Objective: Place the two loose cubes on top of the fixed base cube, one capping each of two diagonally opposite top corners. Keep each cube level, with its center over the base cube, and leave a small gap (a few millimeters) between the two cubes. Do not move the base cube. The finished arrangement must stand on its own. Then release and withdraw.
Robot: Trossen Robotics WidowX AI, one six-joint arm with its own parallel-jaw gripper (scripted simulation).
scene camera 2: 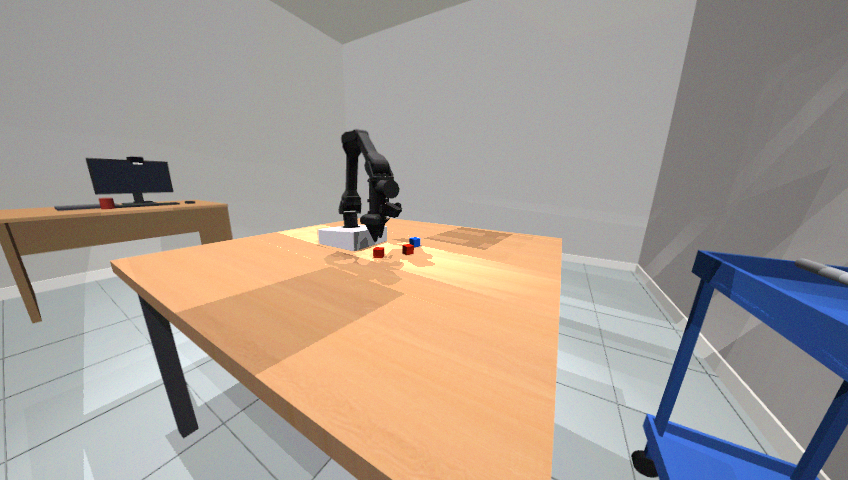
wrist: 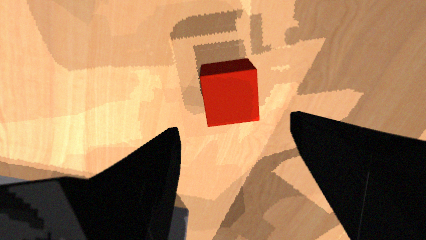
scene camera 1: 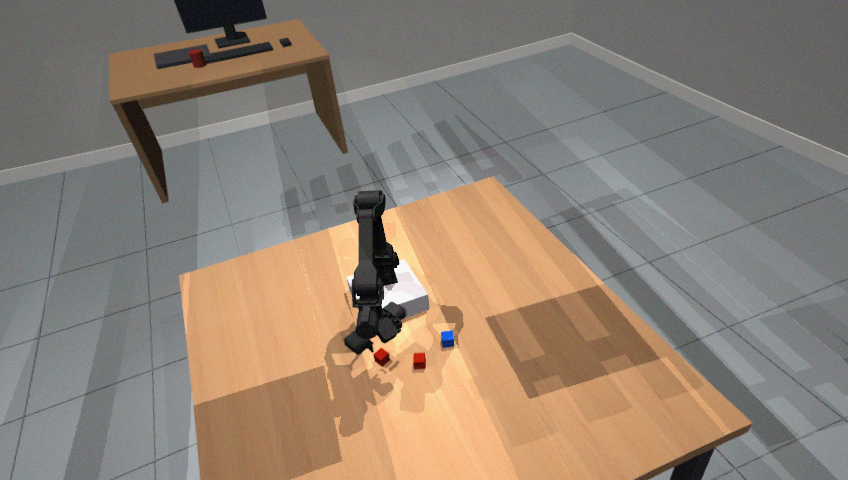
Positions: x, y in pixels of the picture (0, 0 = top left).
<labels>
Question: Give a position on a red cube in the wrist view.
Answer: At 230, 88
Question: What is my gripper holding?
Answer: Nothing.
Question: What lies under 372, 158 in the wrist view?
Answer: My gripper.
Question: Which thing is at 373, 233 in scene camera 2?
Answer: My gripper.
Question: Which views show my gripper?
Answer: Scene camera 2, the wrist view and scene camera 1: all of them.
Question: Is my gripper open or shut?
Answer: Open.
</labels>
